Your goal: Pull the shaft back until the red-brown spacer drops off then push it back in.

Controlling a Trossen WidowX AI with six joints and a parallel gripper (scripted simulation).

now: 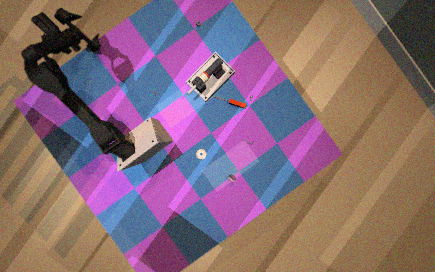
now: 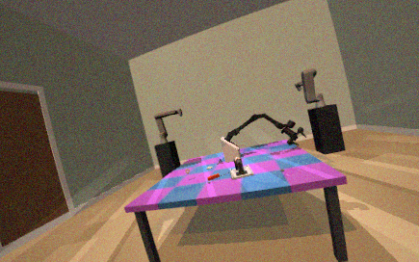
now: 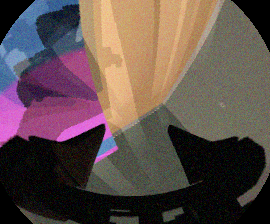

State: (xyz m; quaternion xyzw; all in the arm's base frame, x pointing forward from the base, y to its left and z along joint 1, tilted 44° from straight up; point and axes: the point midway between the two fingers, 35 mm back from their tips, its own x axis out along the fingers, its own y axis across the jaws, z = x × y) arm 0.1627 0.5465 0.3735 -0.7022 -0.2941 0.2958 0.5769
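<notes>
The thin grey shaft lies 58 cm to the right of my gripper tip, 25 cm ahead of it and 2 cm above it. Round my gripper tip: tan cylinder 58 cm to the right, 28 cm ahead, 2 cm above; red-handled tool 74 cm to the right, 33 cm ahead, 5 cm below.
</notes>
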